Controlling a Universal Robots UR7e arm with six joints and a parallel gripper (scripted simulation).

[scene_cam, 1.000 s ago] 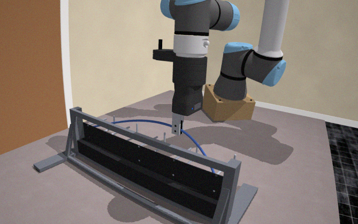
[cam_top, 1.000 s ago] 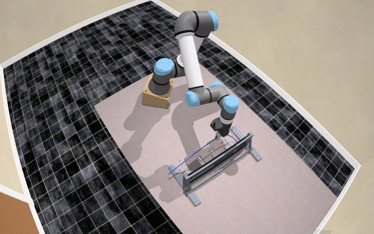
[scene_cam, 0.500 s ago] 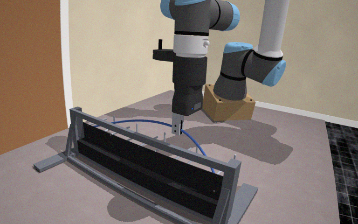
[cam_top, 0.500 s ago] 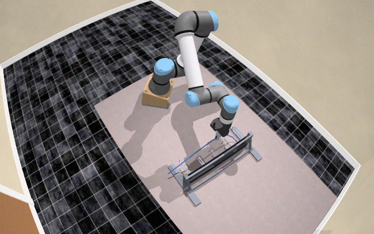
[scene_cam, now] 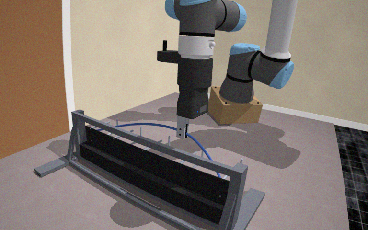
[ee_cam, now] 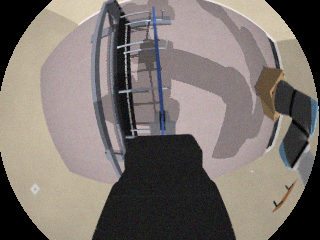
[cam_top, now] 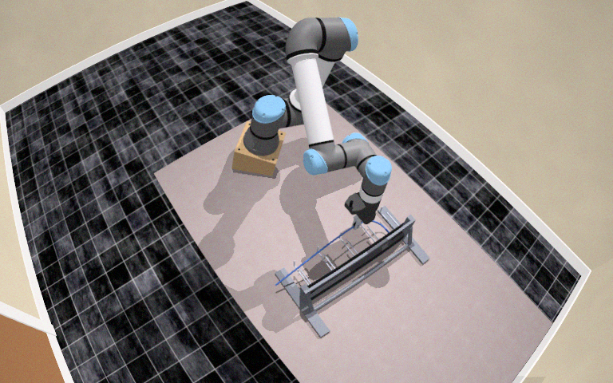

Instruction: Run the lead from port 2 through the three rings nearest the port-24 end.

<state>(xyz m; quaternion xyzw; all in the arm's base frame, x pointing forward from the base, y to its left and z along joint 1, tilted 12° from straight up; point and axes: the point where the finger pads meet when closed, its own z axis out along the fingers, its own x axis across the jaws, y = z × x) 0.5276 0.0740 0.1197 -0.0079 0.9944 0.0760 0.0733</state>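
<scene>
My hand is 100 mm short of the rack, 60 mm above it and 50 mm to the left of it.
</scene>
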